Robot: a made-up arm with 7 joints.
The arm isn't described. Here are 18 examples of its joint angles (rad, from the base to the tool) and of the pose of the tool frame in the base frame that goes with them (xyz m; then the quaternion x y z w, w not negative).
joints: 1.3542 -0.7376 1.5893 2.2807 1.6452 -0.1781 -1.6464
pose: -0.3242 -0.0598 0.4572 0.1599 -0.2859 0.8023 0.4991
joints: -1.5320 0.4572 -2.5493 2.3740 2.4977 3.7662 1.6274
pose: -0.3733 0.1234 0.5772 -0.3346 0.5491 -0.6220 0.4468
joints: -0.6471 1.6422 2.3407 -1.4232 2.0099 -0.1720 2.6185
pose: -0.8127 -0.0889 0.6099 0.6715 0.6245 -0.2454 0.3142
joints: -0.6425 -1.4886 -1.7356 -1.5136 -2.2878 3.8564 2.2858
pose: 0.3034 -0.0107 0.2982 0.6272 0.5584 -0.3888 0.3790
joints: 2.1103 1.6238 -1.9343 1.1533 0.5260 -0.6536 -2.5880
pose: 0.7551 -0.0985 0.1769 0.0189 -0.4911 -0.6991 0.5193
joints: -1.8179 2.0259 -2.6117 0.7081 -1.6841 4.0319 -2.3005
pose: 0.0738 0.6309 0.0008 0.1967 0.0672 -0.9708 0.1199
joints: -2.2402 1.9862 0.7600 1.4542 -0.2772 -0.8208 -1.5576
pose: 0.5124 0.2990 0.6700 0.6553 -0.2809 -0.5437 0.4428
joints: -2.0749 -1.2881 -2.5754 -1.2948 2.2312 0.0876 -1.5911
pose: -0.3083 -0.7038 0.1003 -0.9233 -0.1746 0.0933 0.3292
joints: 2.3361 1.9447 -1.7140 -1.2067 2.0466 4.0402 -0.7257
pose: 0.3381 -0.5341 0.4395 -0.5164 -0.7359 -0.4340 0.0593
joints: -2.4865 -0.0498 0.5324 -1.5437 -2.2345 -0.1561 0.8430
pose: 0.2544 0.5124 0.6967 -0.8818 -0.2028 0.3809 0.1903
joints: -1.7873 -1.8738 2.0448 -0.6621 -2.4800 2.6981 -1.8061
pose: -0.4529 -0.5274 0.3445 0.5280 0.1911 -0.4330 0.7052
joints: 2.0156 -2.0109 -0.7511 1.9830 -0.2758 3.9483 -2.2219
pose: 0.2185 0.3054 0.1823 -0.6558 0.4348 0.6135 0.0665
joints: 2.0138 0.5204 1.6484 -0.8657 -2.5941 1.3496 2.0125
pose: 0.6055 -0.3472 0.9310 -0.0968 0.4829 0.1249 0.8613
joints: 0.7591 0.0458 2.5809 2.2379 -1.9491 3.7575 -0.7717
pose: -0.2938 -0.1735 0.7772 0.5985 0.2801 0.3307 0.6738
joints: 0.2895 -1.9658 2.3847 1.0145 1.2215 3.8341 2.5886
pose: 0.4688 0.2334 0.5221 -0.6139 -0.7476 0.1916 0.1655
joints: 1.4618 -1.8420 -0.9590 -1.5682 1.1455 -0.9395 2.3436
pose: -0.3183 0.6381 0.4040 0.9609 0.2112 0.1682 0.0619
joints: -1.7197 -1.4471 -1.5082 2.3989 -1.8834 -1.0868 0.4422
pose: -0.5833 -0.1140 0.4419 0.2730 -0.3804 0.8701 0.1542
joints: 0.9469 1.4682 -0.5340 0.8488 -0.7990 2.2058 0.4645
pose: -0.3889 -0.6768 0.6304 0.3646 0.2732 -0.8887 0.0514
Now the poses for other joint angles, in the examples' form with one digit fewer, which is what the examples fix.
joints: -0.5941 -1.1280 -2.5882 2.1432 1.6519 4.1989 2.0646
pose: -0.123 -0.352 0.548 0.270 0.712 0.435 0.481
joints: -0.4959 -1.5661 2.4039 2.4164 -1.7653 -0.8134 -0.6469
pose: 0.274 0.188 0.748 0.429 0.826 0.124 0.343
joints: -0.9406 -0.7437 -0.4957 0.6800 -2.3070 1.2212 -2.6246
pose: 0.505 -0.667 0.732 0.156 -0.485 0.847 0.153
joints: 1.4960 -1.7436 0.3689 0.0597 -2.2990 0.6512 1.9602
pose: -0.053 0.973 0.332 -0.622 -0.219 -0.712 0.243
